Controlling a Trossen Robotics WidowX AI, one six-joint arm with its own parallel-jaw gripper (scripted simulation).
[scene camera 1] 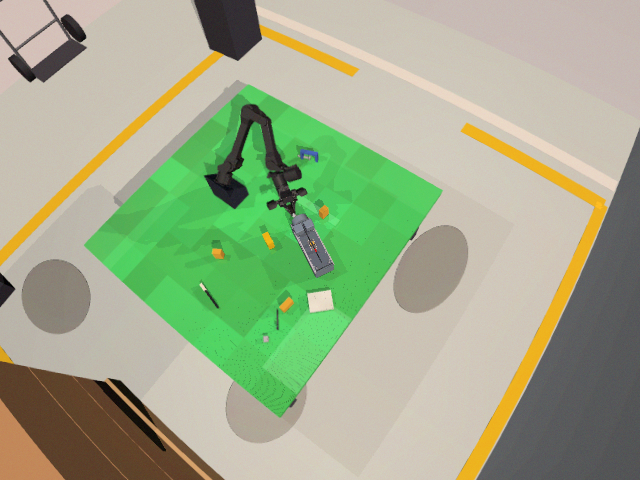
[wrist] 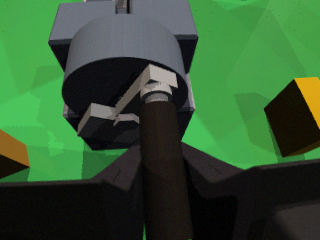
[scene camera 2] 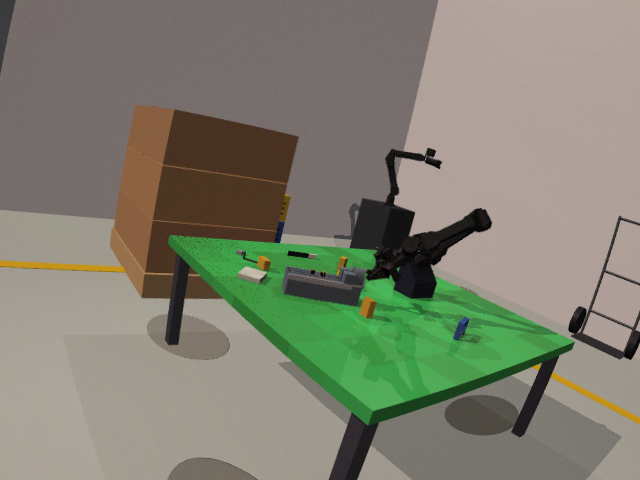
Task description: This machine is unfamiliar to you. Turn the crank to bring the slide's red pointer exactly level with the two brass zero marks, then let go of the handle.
same spot on grey slide machine: (wrist: 101,55) = (scene camera 1: 300,214)
